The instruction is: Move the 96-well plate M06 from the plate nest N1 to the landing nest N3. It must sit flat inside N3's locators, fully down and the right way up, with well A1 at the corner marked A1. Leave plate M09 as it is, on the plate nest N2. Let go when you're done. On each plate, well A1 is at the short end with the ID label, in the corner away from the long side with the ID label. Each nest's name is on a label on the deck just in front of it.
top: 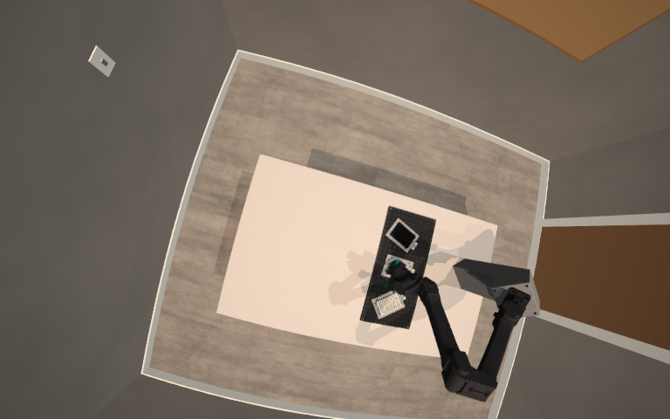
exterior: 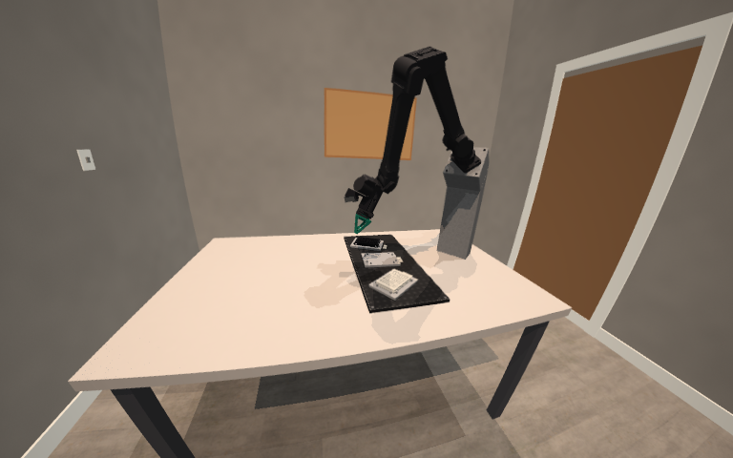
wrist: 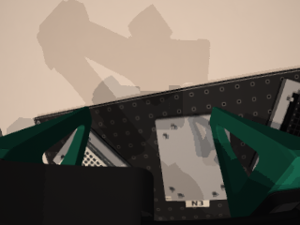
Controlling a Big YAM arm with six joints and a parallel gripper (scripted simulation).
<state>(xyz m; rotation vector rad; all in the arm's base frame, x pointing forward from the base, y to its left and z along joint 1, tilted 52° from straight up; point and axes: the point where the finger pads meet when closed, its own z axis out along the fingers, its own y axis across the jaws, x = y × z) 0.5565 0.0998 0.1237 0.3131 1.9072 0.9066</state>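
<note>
Right now the black 96-well plate is 40 mm behind my hand, 230 mm to the right of it and 150 mm below it. Round my hand: white 96-well plate (160 mm behind, 130 mm to the left, 150 mm below).
</note>
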